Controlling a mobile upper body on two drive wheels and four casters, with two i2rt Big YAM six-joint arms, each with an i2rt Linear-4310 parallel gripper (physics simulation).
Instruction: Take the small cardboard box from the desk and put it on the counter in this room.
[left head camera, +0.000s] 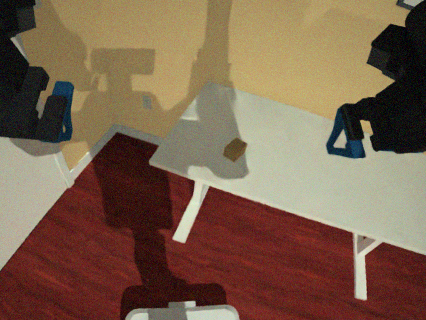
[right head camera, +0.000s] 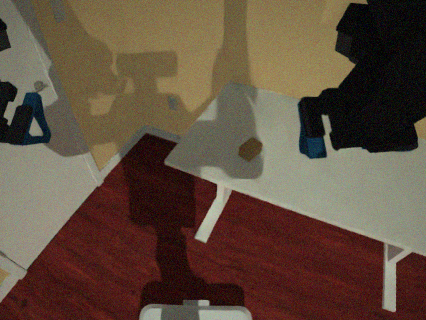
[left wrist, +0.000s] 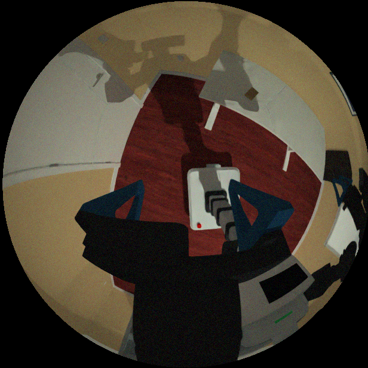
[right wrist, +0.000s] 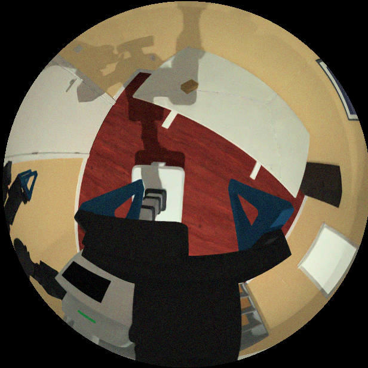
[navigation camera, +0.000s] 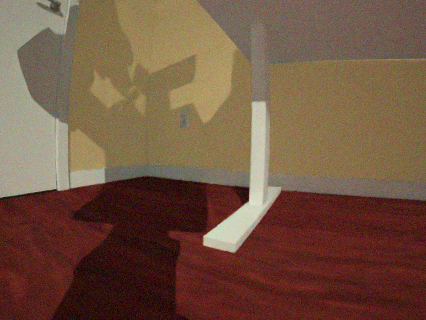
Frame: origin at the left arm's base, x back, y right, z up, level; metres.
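Seen in the pictures: left gripper, fingertip midpoint: (left head camera: 36, 132) (right head camera: 23, 136); right gripper, fingertip midpoint: (left head camera: 352, 147) (right head camera: 332, 146).
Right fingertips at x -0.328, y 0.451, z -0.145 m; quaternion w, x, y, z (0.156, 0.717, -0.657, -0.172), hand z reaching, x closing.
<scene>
A point is followed by its place in that frame.
The small brown cardboard box (left head camera: 235, 149) @(x -0.827, y 0.445, z -0.640 m) (right head camera: 250, 149) @(x -0.826, y 0.448, z -0.640 m) (left wrist: 251, 94) (right wrist: 189, 86) rests on the white desk (left head camera: 300, 160) @(x -0.818, y 0.772, z -0.689 m) (right head camera: 330, 185) @(x -0.677, y 0.779, z -0.690 m) (left wrist: 300, 120) (right wrist: 250, 115), toward its left end, in a shadow. My left gripper (left wrist: 186, 184) is open and empty, off to the left of the desk in the left head camera view. My right gripper (right wrist: 185, 183) is open and empty, high over the desk's right part in the head views and apart from the box. I cannot make out a counter for certain in any view.
The desk's white leg (left head camera: 192, 212) (navigation camera: 259, 150) @(x -1.054, y 0.356, z -1.191 m) stands on the red floor. A white door (left wrist: 60, 120) (navigation camera: 27, 115) @(x -1.055, y -0.640, z -1.047 m) is at the left. My base's white front (left head camera: 182, 313) @(x -0.291, y 0.223, z -1.150 m) is short of the desk. A dark block (right wrist: 322, 182) stands beyond the desk's right end.
</scene>
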